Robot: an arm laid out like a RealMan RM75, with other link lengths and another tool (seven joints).
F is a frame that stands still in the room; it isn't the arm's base.
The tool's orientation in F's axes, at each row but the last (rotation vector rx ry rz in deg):
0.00, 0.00, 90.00
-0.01, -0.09, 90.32
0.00, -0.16, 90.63
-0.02, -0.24, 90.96
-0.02, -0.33, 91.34
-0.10, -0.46, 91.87
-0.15, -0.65, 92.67
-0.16, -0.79, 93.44
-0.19, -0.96, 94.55
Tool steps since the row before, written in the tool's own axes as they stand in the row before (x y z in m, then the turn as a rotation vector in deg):
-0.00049, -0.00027, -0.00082, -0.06, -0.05, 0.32
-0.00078, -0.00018, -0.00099, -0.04, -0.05, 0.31
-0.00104, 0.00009, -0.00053, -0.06, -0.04, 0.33
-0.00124, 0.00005, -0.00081, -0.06, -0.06, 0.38
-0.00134, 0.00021, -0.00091, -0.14, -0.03, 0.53
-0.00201, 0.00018, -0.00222, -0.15, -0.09, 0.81
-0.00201, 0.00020, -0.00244, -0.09, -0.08, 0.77
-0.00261, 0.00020, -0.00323, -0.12, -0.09, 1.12
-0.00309, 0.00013, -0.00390, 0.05, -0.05, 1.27
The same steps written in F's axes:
0.00027, -0.00049, -0.00082, 0.05, -0.06, 0.32
0.00019, -0.00078, -0.00099, 0.05, -0.04, 0.31
-0.00008, -0.00104, -0.00053, 0.04, -0.06, 0.33
-0.00003, -0.00124, -0.00081, 0.06, -0.06, 0.38
-0.00018, -0.00134, -0.00092, 0.03, -0.14, 0.53
-0.00010, -0.00201, -0.00223, 0.09, -0.15, 0.81
-0.00008, -0.00200, -0.00245, 0.08, -0.09, 0.77
-0.00001, -0.00259, -0.00325, 0.09, -0.12, 1.12
0.00016, -0.00306, -0.00393, 0.03, 0.04, 1.27

